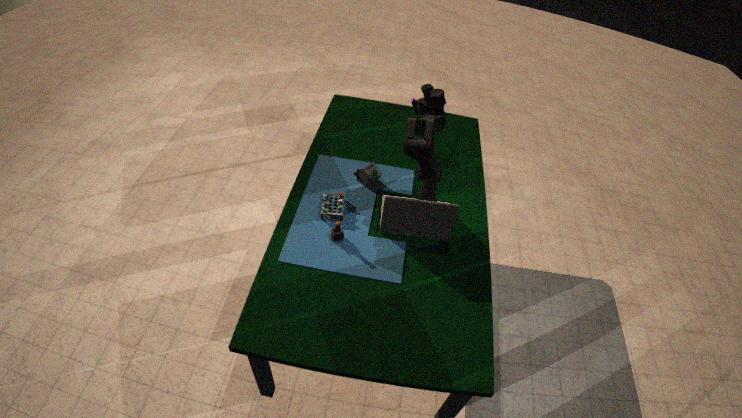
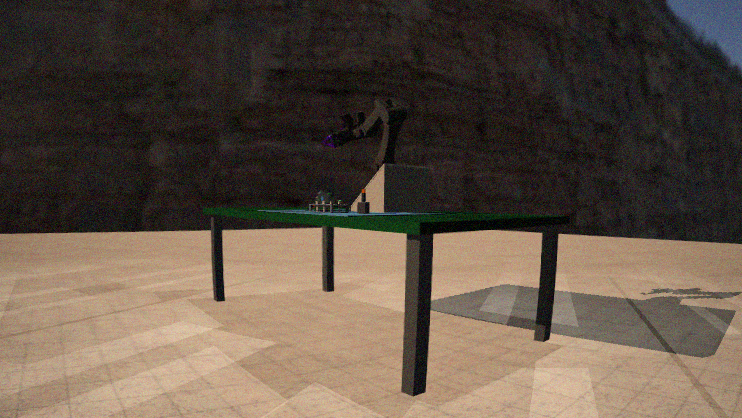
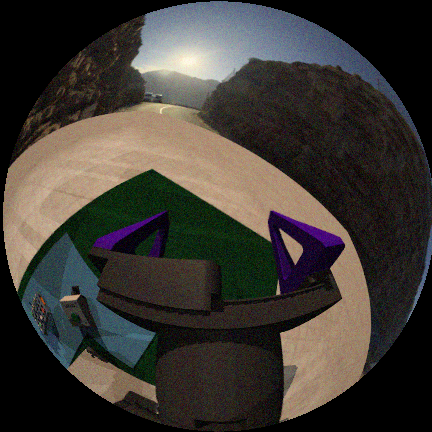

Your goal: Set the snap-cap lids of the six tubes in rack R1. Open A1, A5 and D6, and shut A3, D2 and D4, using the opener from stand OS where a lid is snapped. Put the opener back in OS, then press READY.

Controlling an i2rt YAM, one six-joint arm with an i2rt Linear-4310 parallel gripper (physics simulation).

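Frame: origin at the arm's base, x ahead, y left, z up, level; metres.
Seen in the pictures: gripper, fingertip midpoint: (image 1: 423, 95) (image 2: 328, 139) (image 3: 218, 216); arm's base, origin of the base link: (image 1: 426, 200) (image 2: 398, 183).
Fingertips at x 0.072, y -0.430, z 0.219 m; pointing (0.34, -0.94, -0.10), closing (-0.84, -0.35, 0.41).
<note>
Offsets run from my fingertips to a thing's top centre. Level surfaces: height alone.
Rack R1 {0.289 m ahead, 0.442 m left, 0.278 m down} (image 1: 332, 206) (image 2: 328, 207) (image 3: 40, 314) stands on the blue mat with small coloured tubes in it; the lids are too small to tell open from shut. The opener with its orange top {0.239 m ahead, 0.595 m left, 0.252 m down} (image 1: 338, 224) (image 2: 363, 192) stands upright in the small dark stand OS {0.239 m ahead, 0.595 m left, 0.297 m down} (image 1: 337, 235) (image 2: 362, 207), beside the rack. A box with a green button {0.171 m ahead, 0.240 m left, 0.253 m down} (image 1: 369, 171) (image 3: 75, 311) stands at the mat's far side; its lettering is not readable. My gripper (image 3: 218, 216) is open and empty, its purple fingers wide apart. It hangs high above the table's far end, well away from the rack and stand.
The blue mat {0.337 m down} (image 1: 306, 249) (image 3: 60, 265) lies on the green table (image 1: 332, 321) (image 2: 311, 220) (image 3: 210, 235). A large pale block (image 1: 417, 218) (image 2: 406, 189) stands at the arm's base, beside the mat. Dark shadows of the objects fall across the mat.
</note>
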